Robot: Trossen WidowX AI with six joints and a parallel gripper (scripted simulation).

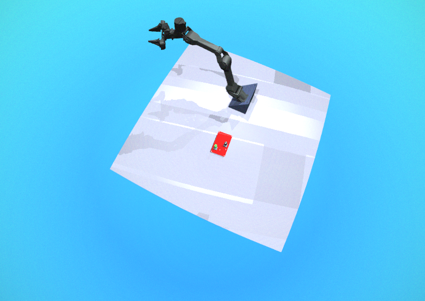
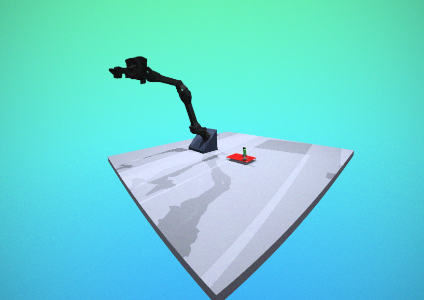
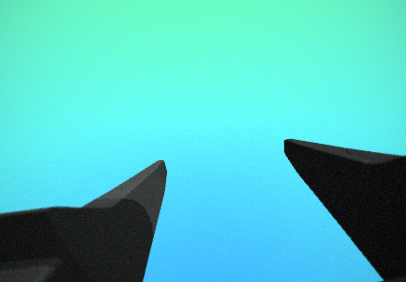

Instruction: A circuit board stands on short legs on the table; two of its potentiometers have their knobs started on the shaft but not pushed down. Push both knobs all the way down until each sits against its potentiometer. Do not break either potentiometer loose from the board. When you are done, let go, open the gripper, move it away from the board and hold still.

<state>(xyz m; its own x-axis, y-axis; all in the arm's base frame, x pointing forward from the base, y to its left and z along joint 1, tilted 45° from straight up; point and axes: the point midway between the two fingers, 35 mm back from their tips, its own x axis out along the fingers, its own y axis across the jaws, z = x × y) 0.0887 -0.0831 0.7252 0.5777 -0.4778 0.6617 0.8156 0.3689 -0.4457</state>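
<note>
Now: the potentiometer 190 mm ahead of my gripper tip, 650 mm to the left of it and 500 mm below it. Also, from my gripper tip: green knob 240 mm ahead, 600 mm to the left, 490 mm below.
</note>
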